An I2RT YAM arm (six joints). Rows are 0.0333 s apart.
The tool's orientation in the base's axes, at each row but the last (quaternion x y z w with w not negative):
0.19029, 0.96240, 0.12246, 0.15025
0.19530, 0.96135, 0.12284, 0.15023
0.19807, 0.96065, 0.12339, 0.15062
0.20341, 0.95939, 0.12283, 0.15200
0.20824, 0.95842, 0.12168, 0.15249
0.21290, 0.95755, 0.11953, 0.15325
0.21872, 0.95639, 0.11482, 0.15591
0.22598, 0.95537, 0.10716, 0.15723
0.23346, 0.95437, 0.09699, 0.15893
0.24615, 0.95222, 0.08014, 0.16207
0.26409, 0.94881, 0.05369, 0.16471
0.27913, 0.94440, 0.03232, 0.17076
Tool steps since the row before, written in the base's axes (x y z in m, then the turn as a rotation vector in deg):
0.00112, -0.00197, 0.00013, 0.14, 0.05, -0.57
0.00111, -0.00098, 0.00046, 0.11, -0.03, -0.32
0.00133, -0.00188, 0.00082, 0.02, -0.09, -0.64
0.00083, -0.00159, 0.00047, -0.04, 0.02, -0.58
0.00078, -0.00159, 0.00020, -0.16, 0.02, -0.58
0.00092, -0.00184, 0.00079, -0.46, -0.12, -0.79
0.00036, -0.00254, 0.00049, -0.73, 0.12, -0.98
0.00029, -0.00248, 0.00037, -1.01, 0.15, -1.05
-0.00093, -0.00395, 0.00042, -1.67, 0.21, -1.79
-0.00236, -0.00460, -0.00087, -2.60, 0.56, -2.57
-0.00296, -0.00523, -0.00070, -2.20, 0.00, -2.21
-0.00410, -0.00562, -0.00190, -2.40, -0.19, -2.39
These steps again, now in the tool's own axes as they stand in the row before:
-0.00181, -0.00136, -0.00010, 0.03, -0.08, 0.58
-0.00149, -0.00036, -0.00023, -0.03, -0.08, 0.33
-0.00215, -0.00098, -0.00064, 0.10, -0.26, 0.58
-0.00152, -0.00098, -0.00043, 0.18, -0.17, 0.53
-0.00142, -0.00106, -0.00019, 0.29, -0.21, 0.48
-0.00180, -0.00105, -0.00071, 0.54, -0.51, 0.55
-0.00158, -0.00195, -0.00071, 0.92, -0.46, 0.67
-0.00149, -0.00195, -0.00057, 1.19, -0.56, 0.64
-0.00121, -0.00372, -0.00115, 1.97, -0.97, 1.11
-0.00009, -0.00523, -0.00034, 3.12, -1.26, 1.54
-0.00013, -0.00603, -0.00043, 2.40, -1.48, 1.33
0.00078, -0.00715, 0.00058, 2.51, -1.77, 1.43

